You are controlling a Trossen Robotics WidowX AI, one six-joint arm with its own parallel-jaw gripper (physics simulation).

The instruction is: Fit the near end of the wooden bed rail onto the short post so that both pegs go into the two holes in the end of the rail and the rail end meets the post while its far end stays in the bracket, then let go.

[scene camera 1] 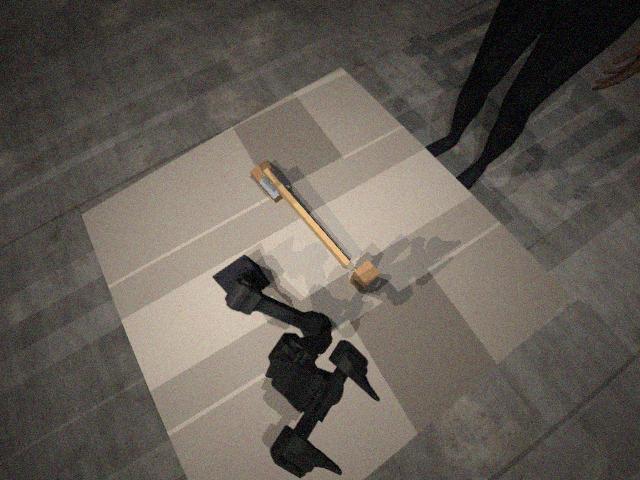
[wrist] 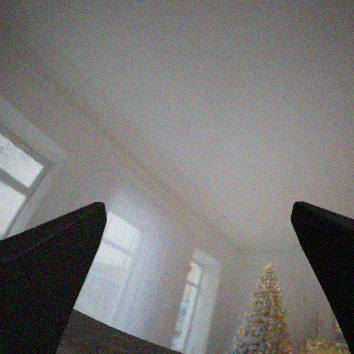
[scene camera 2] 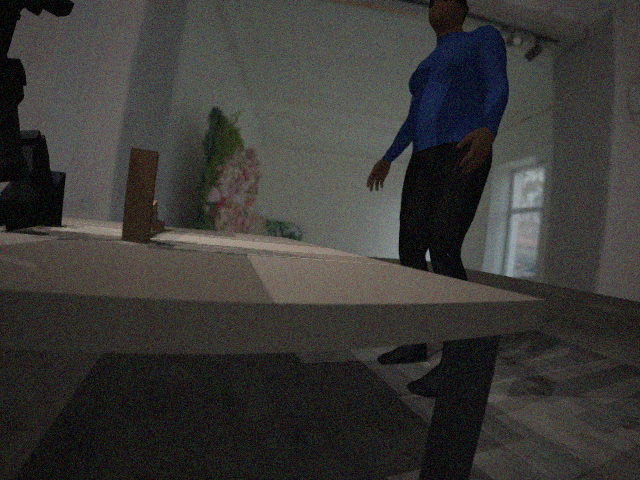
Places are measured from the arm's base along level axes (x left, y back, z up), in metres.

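Pixels of known places: gripper, fingertip midpoint: (scene camera 1: 359, 433) (wrist: 200, 212); arm's base, link origin: (scene camera 1: 244, 280).
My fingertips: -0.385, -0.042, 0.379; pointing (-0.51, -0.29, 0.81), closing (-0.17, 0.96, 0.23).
For each thing: its top centre in the pictures, then the offset to it from my fingertips, as dx, dy, dz. "spot": a spot on its surface instead. Level surfaces: height alone.
- bracket, surface spot: (scene camera 1: 258, 172) spot: +0.697, -0.245, -0.446
- short post, surface spot: (scene camera 1: 366, 273) spot: +0.139, -0.221, -0.300
- table, surface height: dz -0.480
The wooden bed rail (scene camera 1: 313, 224) runs diagonally over the table in scene camera 1. Its far end lies at the bracket (scene camera 1: 258, 172), which has a grey plate. Its near end is beside the short post (scene camera 1: 366, 273), with a narrow gap between them where something small and pale shows; the pegs and holes are too small to make out. In scene camera 2 the post (scene camera 2: 140, 195) stands upright, and the rail is mostly hidden behind it. My gripper (scene camera 1: 360, 435) (wrist: 200, 212) is open and empty, well apart from rail and post, its fingertips pointing away from them.
The arm's base (scene camera 1: 241, 277) stands on the table (scene camera 1: 170, 206) to the left of the post, and the arm's shadow falls around the post. A person in a blue top (scene camera 2: 454, 93) stands beyond the table edge. A decorated tree (wrist: 265, 310) and windows show in the wrist view.
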